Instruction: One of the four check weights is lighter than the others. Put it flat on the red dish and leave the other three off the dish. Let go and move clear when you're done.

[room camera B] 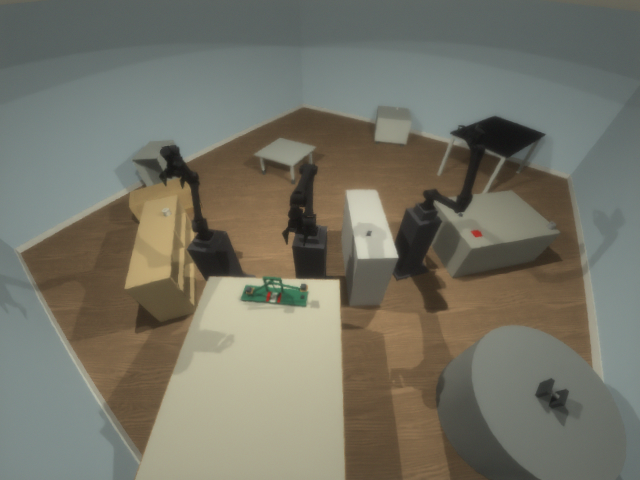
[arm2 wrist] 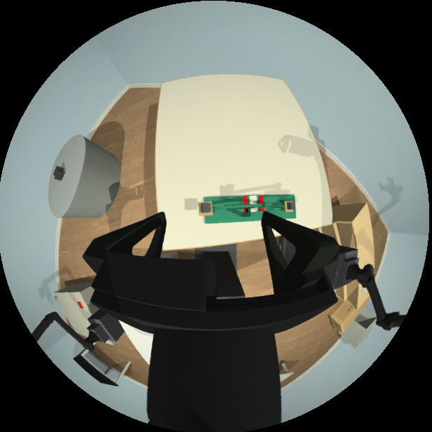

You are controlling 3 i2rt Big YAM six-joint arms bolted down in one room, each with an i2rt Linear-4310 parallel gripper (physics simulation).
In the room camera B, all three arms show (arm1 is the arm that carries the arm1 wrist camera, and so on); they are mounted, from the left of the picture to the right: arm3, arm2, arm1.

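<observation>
A green balance (arm2 wrist: 226,218) (room camera B: 275,301) stands on the cream table, with a dark block in its left pan (arm2 wrist: 205,208) and another in its right pan (arm2 wrist: 289,206) in the wrist view. A small dark block (room camera B: 369,233) sits on the white cabinet. The red dish (arm2 wrist: 80,304) (room camera B: 476,233) lies on the grey cabinet. Which block is lighter does not show. Arm2's gripper (arm2 wrist: 214,215) (room camera B: 300,236) is open and empty, above and short of the balance. Arm3's gripper (room camera B: 173,180) is open over the tan shelf's far end. Arm1's gripper (room camera B: 461,128) is raised before the black table; its fingers are unclear.
The cream table (arm2 wrist: 225,135) (room camera B: 258,382) fills the front. A round grey pedestal (arm2 wrist: 65,195) (room camera B: 511,372) bears a dark bracket (room camera B: 554,396). The tan shelf (room camera B: 152,248) bears a small white cylinder (room camera B: 165,211). The white cabinet (room camera B: 361,211) stands between arm2 and arm1.
</observation>
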